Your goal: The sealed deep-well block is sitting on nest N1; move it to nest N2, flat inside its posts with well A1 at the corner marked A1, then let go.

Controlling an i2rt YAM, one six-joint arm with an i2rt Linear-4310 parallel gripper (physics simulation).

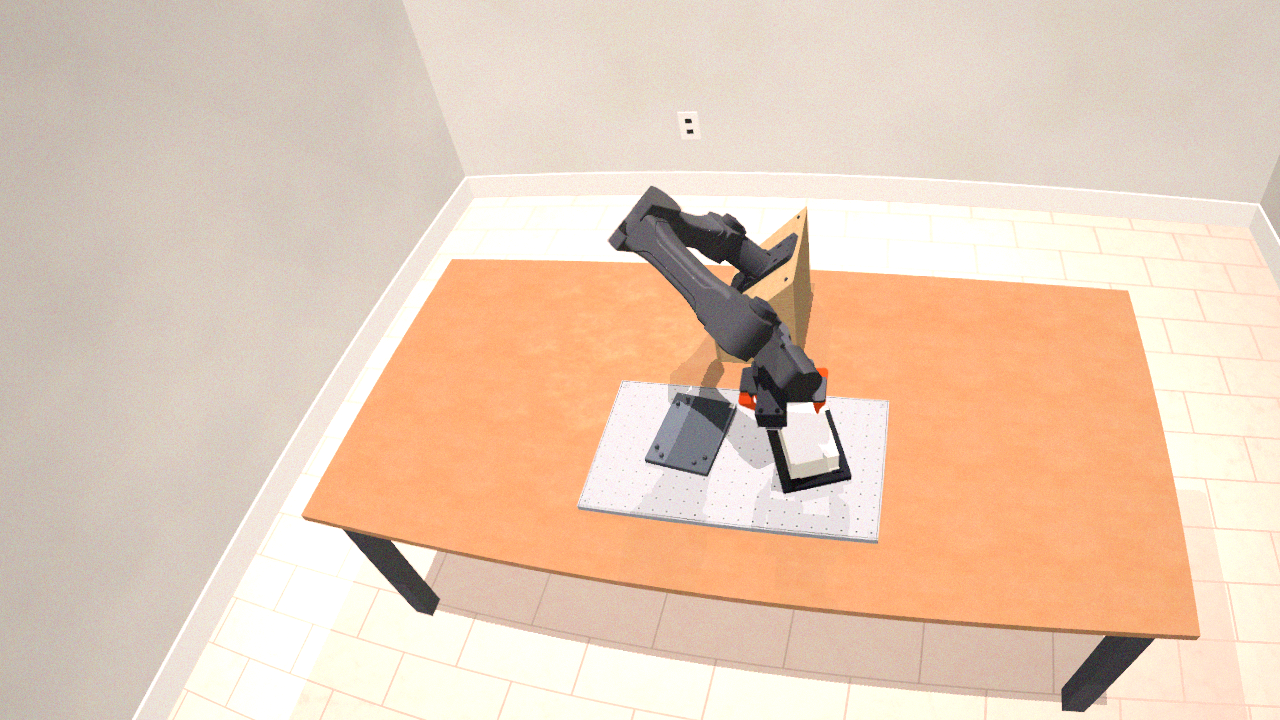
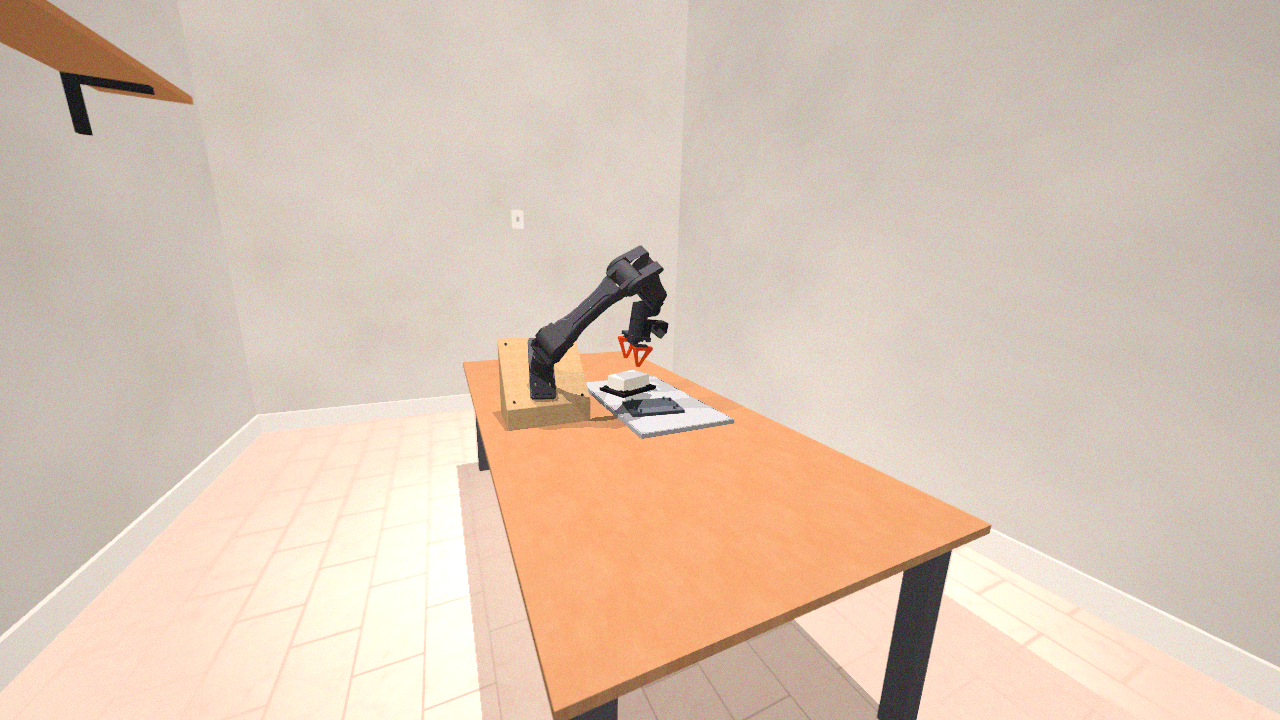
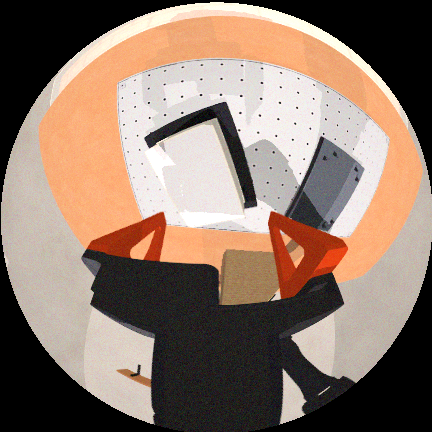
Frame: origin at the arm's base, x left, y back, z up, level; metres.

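Where they show: gripper, fingertip midpoint: (image 1: 789,410) (image 2: 631,362) (image 3: 216,216); arm's base, link origin: (image 1: 763,269) (image 2: 541,368).
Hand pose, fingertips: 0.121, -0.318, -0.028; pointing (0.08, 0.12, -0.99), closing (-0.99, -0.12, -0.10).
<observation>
Things, the pixels of their top centre, and the offset from my fingertips, as dx, dy, dz. Level surfaces: height alone.
- white sealed deep-well block, top centre: (image 3: 196,184) (image 1: 806,431) (image 2: 628,374) +0.028, +0.001, -0.051
- black nest, top centre: (image 3: 201,171) (image 1: 806,444) (image 2: 628,384) +0.029, +0.001, -0.087
- dark grey nest, top centre: (image 3: 332,197) (image 1: 690,427) (image 2: 652,401) -0.185, -0.007, -0.083
- light perforated board, top centre: (image 3: 287,162) (image 1: 738,453) (image 2: 648,398) -0.090, -0.030, -0.104
- orange-brown table, surface height: dz -0.118
The white sealed deep-well block (image 1: 805,443) (image 2: 628,380) (image 3: 202,170) sits on the black nest (image 1: 816,484) (image 2: 608,389) (image 3: 237,142), which I take as N1. The dark grey nest (image 1: 691,434) (image 2: 653,407) (image 3: 332,175), which I take as N2, holds no block and has small posts near its corners. It is turned at an angle to the black nest. My gripper (image 1: 783,405) (image 2: 632,360) (image 3: 216,216) is open and empty, with its orange fingers apart above the block and clear of it. No A1 mark can be read on block or nest.
Both nests stand on a light perforated board (image 1: 608,483) (image 2: 707,419) (image 3: 280,95) on the orange-brown table (image 1: 1002,447) (image 2: 751,519) (image 3: 75,150). The arm is mounted on a sloped wooden base (image 1: 799,308) (image 2: 546,413) (image 3: 247,275) behind the board. A wall shelf (image 2: 89,49) hangs far off.
</observation>
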